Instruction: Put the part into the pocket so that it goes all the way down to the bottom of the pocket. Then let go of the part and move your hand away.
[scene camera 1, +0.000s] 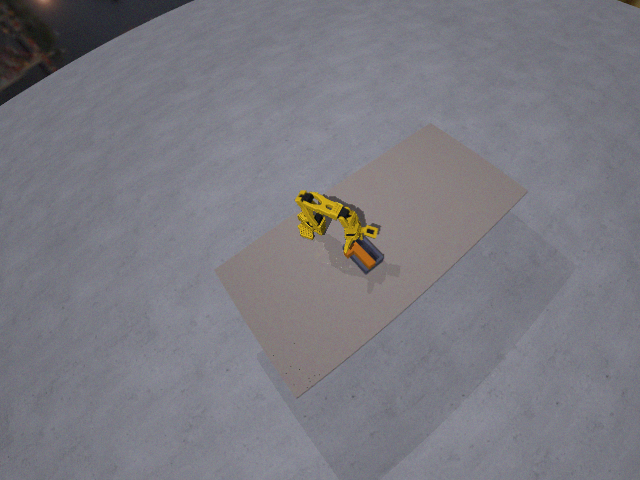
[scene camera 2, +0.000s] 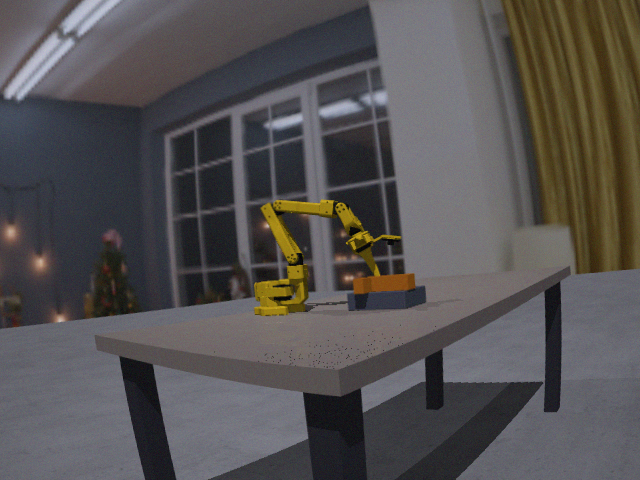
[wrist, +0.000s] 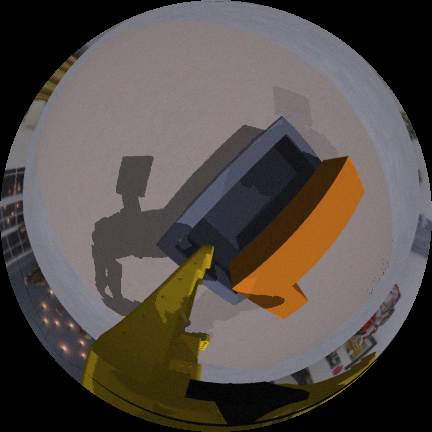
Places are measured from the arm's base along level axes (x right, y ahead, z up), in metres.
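Pixels of known places: end effector, tool point: (scene camera 1: 361, 239) (scene camera 2: 378, 276) (wrist: 212, 254); arm's base, origin of the base link: (scene camera 1: 314, 231) (scene camera 2: 287, 312) (wrist: 185, 331).
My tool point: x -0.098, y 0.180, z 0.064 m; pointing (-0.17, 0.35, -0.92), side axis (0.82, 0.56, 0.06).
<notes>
For each thing: its middle in the pictures, then the offset to it from my tool point. Level surfaces: height alone.
- orange L-shaped block, body centre: (wrist: 314, 241) (scene camera 2: 384, 283) (scene camera 1: 359, 257) dx +0.052, dy +0.047, dz -0.013 m
- blue-grey open box with the pocket, body centre: (wrist: 257, 216) (scene camera 2: 387, 298) (scene camera 1: 362, 253) dx +0.018, dy +0.030, dz -0.046 m
- beige table, its level: dz -0.064 m
The part is an orange L-shaped block (scene camera 1: 364, 255) (scene camera 2: 387, 282) (wrist: 310, 230). It sits high on the blue-grey open box with the pocket (scene camera 1: 381, 256) (scene camera 2: 392, 300) (wrist: 225, 182), over one long side. In the scene camera 2 view it stands above the walls; its short leg is at the arm-side end. Much of the dark pocket floor shows beside it in the wrist view. My gripper (scene camera 1: 360, 241) (scene camera 2: 388, 256) (wrist: 292, 301) is wide open and empty. The fixed jaw's tip is close to the part's arm-side end, over that end of the box; whether it touches is unclear. The moving jaw is swung far out.
The box stands on the beige table (scene camera 1: 444, 175) (scene camera 2: 217, 343) (wrist: 150, 75), in front of the yellow arm's base (scene camera 1: 306, 230) (scene camera 2: 271, 299). The table's long front edge runs beyond the box. Shadows of the arm fall on the table around the box.
</notes>
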